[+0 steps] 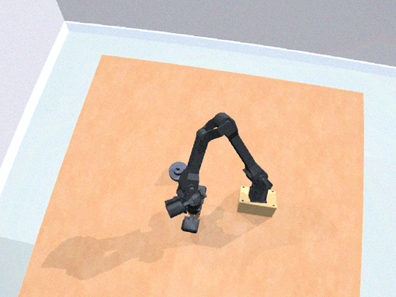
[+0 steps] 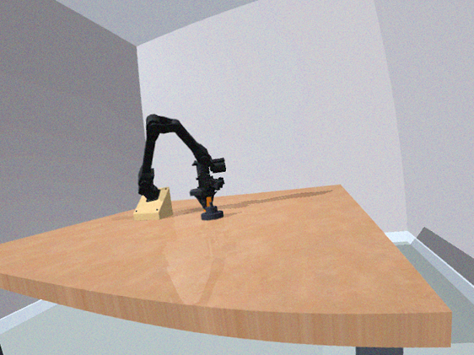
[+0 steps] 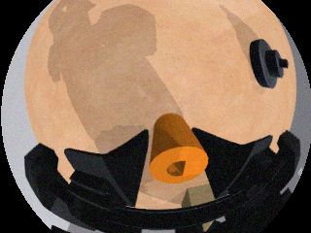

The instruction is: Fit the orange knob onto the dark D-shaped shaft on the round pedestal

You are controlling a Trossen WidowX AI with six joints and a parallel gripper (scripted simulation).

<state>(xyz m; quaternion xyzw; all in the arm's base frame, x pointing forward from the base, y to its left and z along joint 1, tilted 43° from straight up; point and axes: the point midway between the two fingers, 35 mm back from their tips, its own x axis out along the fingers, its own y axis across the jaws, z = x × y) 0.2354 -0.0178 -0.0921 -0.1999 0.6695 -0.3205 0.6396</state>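
Right now the dark round pedestal is 180 mm to the right of my gripper tip, 80 mm ahead of it and 20 mm above it. Also, from my gripper tip: orange knob 20 mm above.
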